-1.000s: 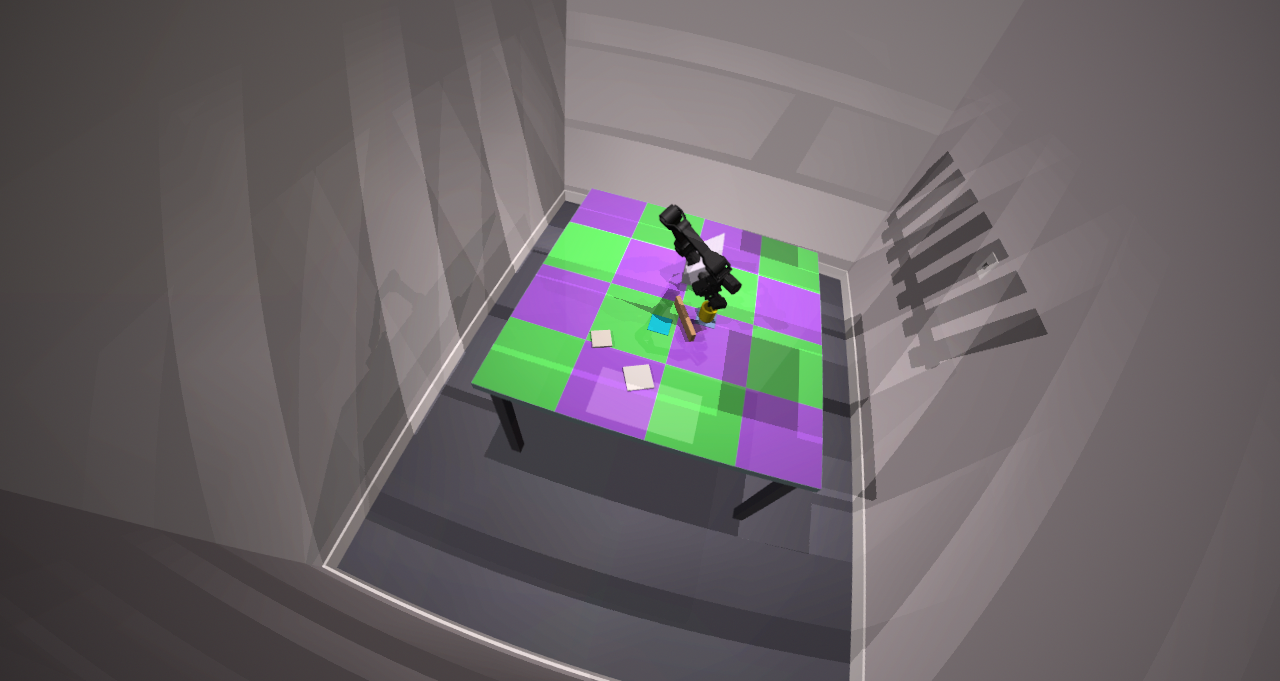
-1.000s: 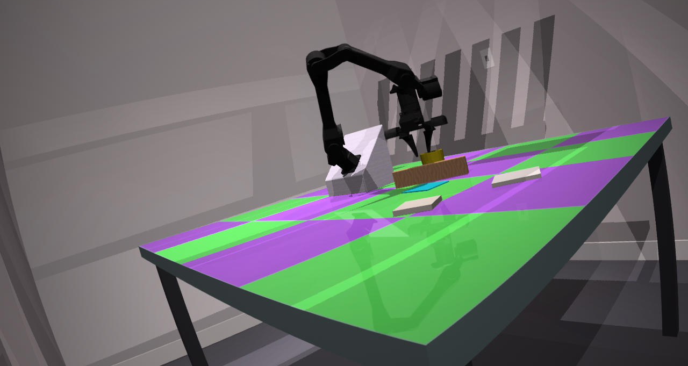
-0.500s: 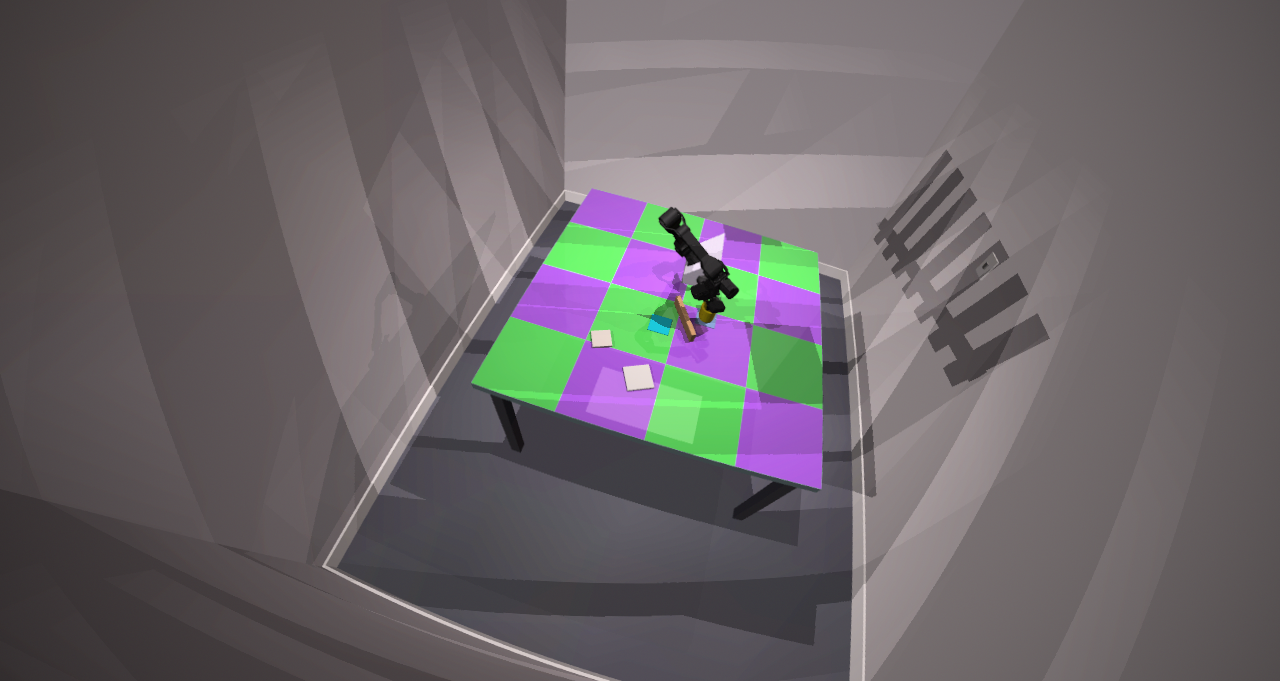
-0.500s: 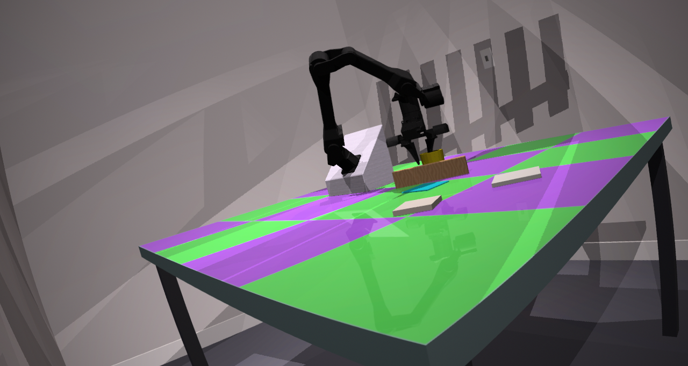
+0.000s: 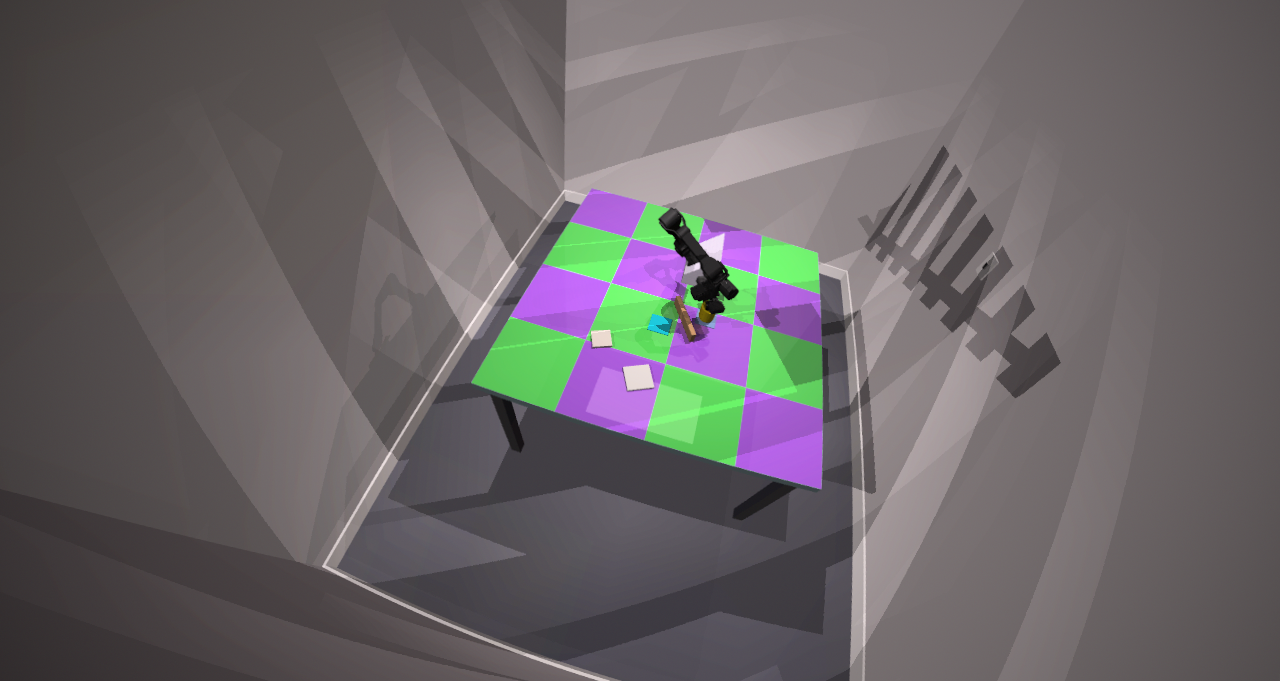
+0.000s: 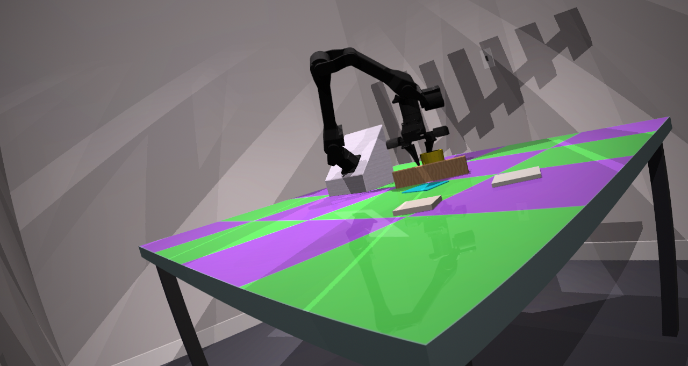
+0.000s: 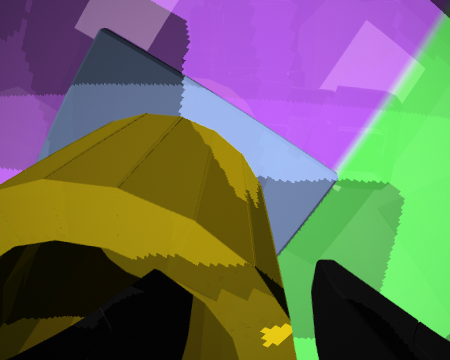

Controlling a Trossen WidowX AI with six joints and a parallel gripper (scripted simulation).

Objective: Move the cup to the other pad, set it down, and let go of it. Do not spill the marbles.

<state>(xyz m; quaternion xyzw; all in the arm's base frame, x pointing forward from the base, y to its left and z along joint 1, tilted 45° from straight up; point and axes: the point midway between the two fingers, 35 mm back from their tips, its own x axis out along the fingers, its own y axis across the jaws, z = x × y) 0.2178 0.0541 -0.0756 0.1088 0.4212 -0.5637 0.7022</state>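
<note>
Now: the pale blue pad 3 cm ahead of my gripper tip, 2 cm to the left of it and 4 cm below it.
</note>
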